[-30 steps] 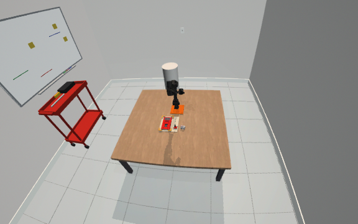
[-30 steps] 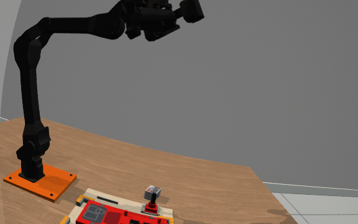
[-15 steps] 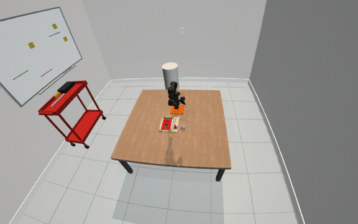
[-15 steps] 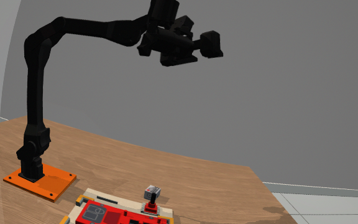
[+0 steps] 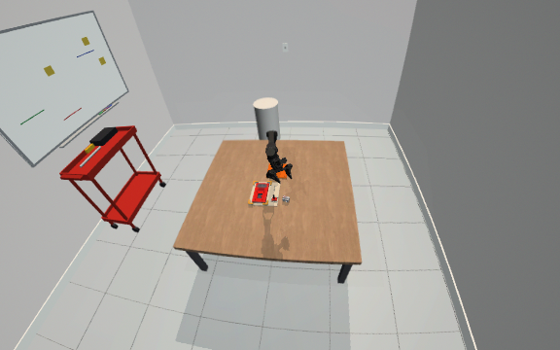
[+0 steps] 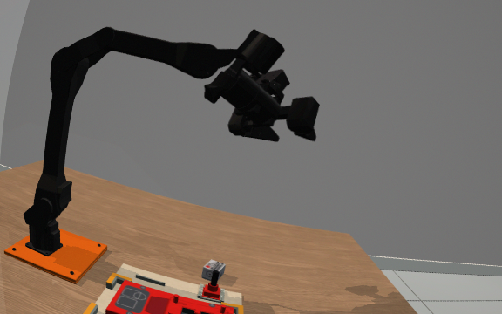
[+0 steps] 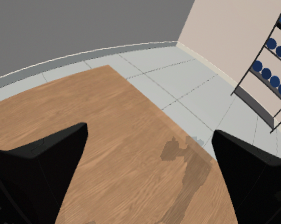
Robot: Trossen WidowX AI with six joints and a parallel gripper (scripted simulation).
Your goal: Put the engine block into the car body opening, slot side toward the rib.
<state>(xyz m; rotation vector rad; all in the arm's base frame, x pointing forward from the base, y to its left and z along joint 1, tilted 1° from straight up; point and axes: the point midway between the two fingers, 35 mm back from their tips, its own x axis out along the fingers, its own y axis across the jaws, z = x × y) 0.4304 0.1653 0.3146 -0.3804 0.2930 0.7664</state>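
Right now the engine block is 310 mm below my gripper tip, 100 mm behind it and 40 mm to the right of it.
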